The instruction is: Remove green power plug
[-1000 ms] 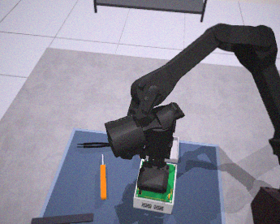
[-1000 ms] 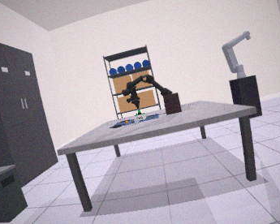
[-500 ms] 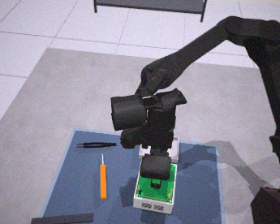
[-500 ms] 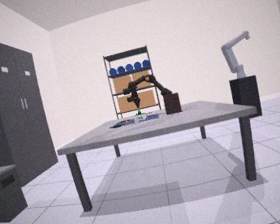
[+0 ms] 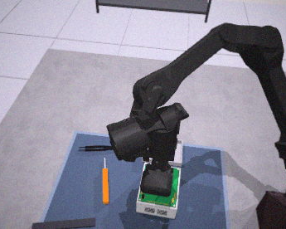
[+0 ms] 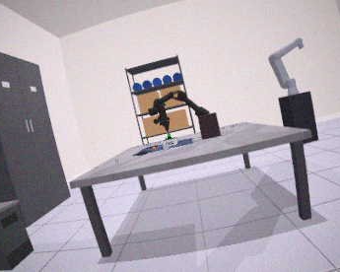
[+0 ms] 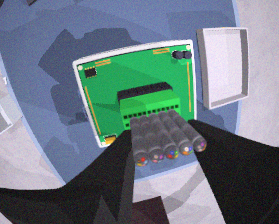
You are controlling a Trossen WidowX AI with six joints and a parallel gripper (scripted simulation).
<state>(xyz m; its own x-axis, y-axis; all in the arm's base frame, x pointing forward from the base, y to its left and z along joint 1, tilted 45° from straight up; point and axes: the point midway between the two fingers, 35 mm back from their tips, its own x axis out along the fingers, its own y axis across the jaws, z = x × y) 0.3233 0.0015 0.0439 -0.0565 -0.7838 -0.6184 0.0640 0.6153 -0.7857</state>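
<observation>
My gripper tip is 3 cm above the green power plug. From my gripper tip the other things lie so: blue mat: 5 cm ahead, 12 cm below; dark bar: 22 cm ahead, 11 cm to the left, 11 cm below.
</observation>
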